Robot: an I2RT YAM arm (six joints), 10 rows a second.
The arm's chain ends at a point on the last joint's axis. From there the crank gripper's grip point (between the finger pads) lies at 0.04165 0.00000 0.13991 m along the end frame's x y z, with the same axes.
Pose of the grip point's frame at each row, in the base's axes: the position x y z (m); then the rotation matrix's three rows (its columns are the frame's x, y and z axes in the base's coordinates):
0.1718 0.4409 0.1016; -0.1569 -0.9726 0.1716; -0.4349 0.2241 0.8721; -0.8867 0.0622 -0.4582
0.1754 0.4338 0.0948; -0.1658 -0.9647 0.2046; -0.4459 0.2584 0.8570; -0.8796 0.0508 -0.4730
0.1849 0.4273 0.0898; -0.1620 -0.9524 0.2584; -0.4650 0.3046 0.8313; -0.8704 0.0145 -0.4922
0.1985 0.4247 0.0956; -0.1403 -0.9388 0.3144; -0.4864 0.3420 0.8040; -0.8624 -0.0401 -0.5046
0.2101 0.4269 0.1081; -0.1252 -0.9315 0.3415; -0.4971 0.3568 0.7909; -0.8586 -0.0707 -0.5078
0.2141 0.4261 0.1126; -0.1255 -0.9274 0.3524; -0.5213 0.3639 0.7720; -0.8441 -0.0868 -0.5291
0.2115 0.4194 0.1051; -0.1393 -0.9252 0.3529; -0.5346 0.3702 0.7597; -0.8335 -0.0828 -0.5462
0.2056 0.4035 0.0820; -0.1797 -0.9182 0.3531; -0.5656 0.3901 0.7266; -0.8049 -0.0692 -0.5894
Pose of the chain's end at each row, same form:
0.1543 0.3370 0.2026; -0.1569 -0.9726 0.1716; -0.4349 0.2241 0.8721; -0.8867 0.0622 -0.4582
0.1537 0.3325 0.1976; -0.1658 -0.9647 0.2046; -0.4459 0.2584 0.8570; -0.8796 0.0508 -0.4730
0.1555 0.3304 0.1949; -0.1620 -0.9524 0.2584; -0.4650 0.3046 0.8313; -0.8704 0.0145 -0.4922
0.1604 0.3325 0.2021; -0.1403 -0.9388 0.3144; -0.4864 0.3420 0.8040; -0.8624 -0.0401 -0.5046
0.1675 0.3369 0.2149; -0.1252 -0.9315 0.3415; -0.4971 0.3568 0.7909; -0.8586 -0.0707 -0.5078
0.1700 0.3398 0.2218; -0.1255 -0.9274 0.3524; -0.5213 0.3639 0.7720; -0.8441 -0.0868 -0.5291
0.1679 0.3354 0.2162; -0.1393 -0.9252 0.3529; -0.5346 0.3702 0.7597; -0.8335 -0.0828 -0.5462
0.1637 0.3254 0.1980; -0.1797 -0.9182 0.3531; -0.5656 0.3901 0.7266; -0.8049 -0.0692 -0.5894

